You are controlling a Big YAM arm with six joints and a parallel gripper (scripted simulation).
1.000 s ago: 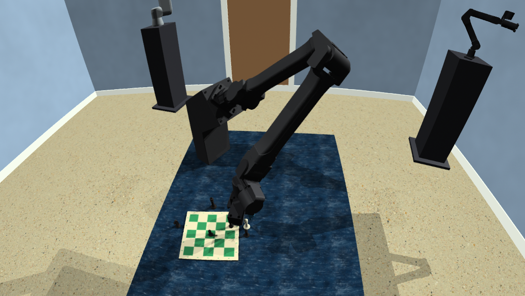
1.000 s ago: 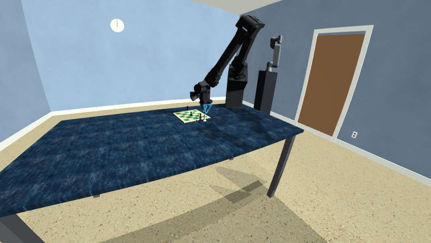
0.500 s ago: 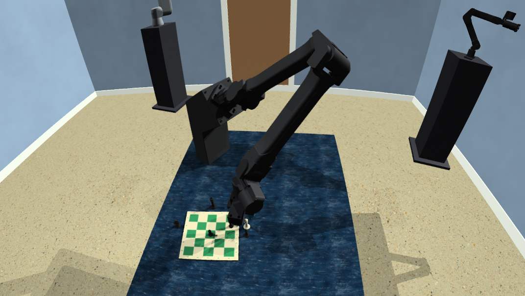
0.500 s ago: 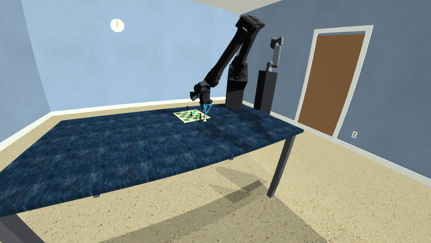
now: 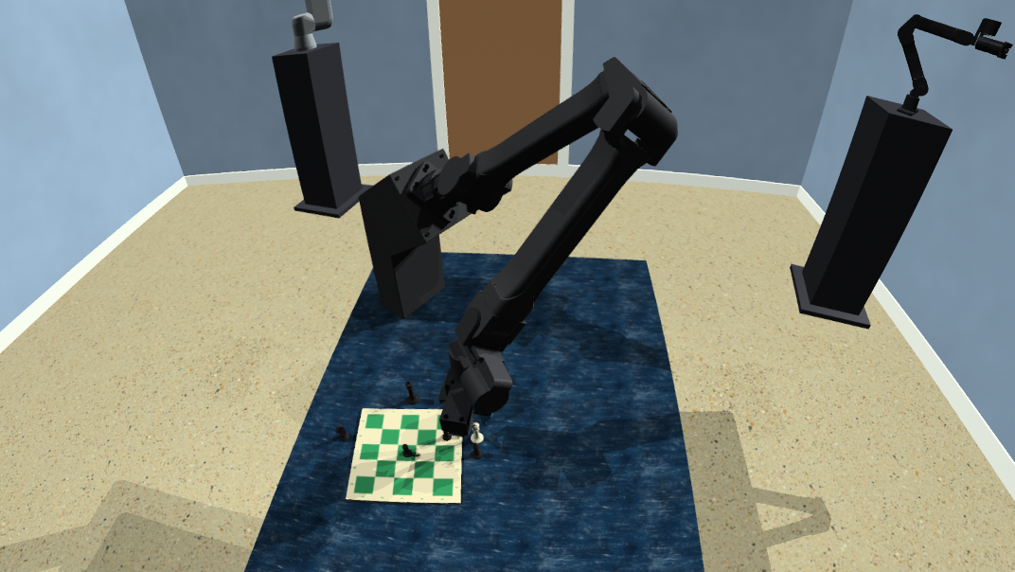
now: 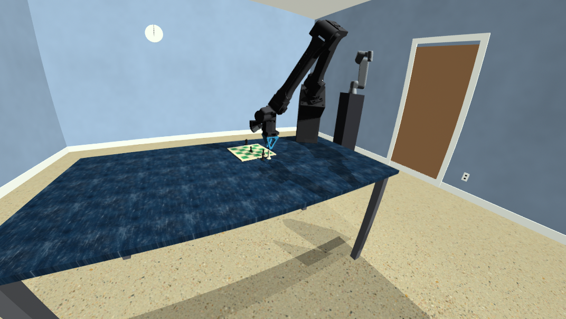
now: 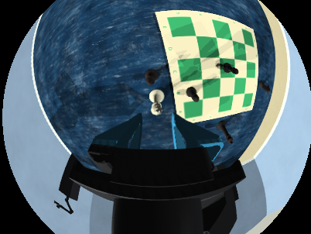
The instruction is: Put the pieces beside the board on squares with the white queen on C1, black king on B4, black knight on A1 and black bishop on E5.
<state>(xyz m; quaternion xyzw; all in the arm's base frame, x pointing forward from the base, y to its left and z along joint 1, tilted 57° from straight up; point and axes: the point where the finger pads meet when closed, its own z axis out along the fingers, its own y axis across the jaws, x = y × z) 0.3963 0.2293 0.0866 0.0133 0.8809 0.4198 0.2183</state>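
Right now the white queen is 4 cm below my hand. From my hand the other things lie so: black king 4 cm behind, 17 cm to the right, 4 cm below; cream board 9 cm ahead, 11 cm to the right, 7 cm below.
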